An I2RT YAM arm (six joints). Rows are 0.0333 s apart.
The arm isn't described. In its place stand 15 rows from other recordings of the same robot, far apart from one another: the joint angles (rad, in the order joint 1, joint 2, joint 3, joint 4, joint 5, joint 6), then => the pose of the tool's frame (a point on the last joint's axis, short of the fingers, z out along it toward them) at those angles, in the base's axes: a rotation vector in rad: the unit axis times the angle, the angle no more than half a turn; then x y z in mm.
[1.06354, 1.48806, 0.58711, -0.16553, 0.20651, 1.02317] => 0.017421, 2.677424, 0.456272, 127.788, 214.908, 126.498
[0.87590, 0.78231, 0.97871, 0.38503, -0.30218, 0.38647] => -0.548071, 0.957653, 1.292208, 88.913, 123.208, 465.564
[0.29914, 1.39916, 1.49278, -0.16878, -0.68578, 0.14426] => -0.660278, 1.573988, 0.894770, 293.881, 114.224, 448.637
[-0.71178, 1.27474, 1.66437, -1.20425, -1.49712, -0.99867] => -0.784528, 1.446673, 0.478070, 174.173, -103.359, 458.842
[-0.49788, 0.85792, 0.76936, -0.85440, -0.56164, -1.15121] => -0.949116, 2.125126, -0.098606, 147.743, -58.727, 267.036
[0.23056, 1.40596, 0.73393, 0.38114, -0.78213, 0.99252] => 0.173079, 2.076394, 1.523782, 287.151, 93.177, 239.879
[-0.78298, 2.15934, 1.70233, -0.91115, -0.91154, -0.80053] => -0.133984, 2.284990, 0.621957, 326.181, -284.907, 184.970
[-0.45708, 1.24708, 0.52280, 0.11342, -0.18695, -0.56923] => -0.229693, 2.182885, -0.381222, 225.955, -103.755, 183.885
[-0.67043, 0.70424, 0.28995, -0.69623, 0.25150, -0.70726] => 0.032033, 2.861340, -0.705102, 84.931, -78.652, 143.542
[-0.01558, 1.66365, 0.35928, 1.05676, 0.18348, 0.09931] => 0.233471, 1.800395, -0.107434, 272.409, -10.740, 129.091
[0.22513, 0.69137, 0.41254, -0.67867, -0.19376, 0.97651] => 0.899373, 2.503190, 0.689015, 126.525, 36.008, 182.997
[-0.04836, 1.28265, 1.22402, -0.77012, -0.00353, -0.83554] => -0.937070, 2.252231, -0.402008, 266.832, -12.788, 331.374
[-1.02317, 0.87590, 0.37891, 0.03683, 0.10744, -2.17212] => 1.323930, -2.203027, 1.589525, 97.198, -166.713, 203.634
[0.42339, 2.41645, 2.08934, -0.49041, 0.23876, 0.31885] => -0.011475, 2.359751, 0.074614, 498.644, 215.477, 187.484
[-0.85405, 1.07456, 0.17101, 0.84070, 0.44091, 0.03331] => 1.043271, 1.369252, -0.977227, 119.297, -160.041, 183.663
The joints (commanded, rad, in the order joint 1, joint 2, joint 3, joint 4, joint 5, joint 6), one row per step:
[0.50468, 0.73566, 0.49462, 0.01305, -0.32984, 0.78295]
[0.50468, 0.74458, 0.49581, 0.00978, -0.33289, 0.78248]
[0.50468, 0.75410, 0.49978, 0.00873, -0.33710, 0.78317]
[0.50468, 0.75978, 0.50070, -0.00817, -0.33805, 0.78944]
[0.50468, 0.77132, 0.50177, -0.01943, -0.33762, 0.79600]
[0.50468, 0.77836, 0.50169, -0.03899, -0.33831, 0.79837]
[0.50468, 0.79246, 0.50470, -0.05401, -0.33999, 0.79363]
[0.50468, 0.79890, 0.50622, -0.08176, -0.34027, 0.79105]
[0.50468, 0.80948, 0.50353, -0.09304, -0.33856, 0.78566]
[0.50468, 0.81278, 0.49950, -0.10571, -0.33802, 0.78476]
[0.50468, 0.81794, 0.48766, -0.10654, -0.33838, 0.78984]
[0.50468, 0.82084, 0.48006, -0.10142, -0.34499, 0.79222]
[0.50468, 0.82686, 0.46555, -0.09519, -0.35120, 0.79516]
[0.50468, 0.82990, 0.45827, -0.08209, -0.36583, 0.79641]
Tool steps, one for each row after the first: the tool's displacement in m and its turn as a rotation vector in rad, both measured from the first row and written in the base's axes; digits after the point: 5 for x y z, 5 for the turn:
[0.00106, 0.00070, -0.00135, -0.00501, 0.00963, 0.00307]
[0.00229, 0.00154, -0.00159, -0.00688, 0.01639, 0.00701]
[0.00263, 0.00177, -0.00395, -0.01305, 0.04007, 0.00646]
[0.00387, 0.00244, -0.00665, -0.01938, 0.06385, 0.00437]
[0.00419, 0.00264, -0.00985, -0.03056, 0.08905, 0.00425]
[0.00555, 0.00346, -0.01267, -0.04574, 0.10873, 0.00691]
[0.00548, 0.00343, -0.01601, -0.06299, 0.13555, 0.00770]
[0.00624, 0.00378, -0.01986, -0.07862, 0.15294, 0.00751]
[0.00594, 0.00360, -0.02308, -0.08894, 0.16975, 0.00722]
[0.00580, 0.00353, -0.02817, -0.09423, 0.18910, 0.00596]
[0.00568, 0.00372, -0.03077, -0.09344, 0.19660, 0.01145]
[0.00546, 0.00383, -0.03619, -0.09666, 0.21231, 0.01630]
[0.00542, 0.00437, -0.03788, -0.09033, 0.21319, 0.02975]

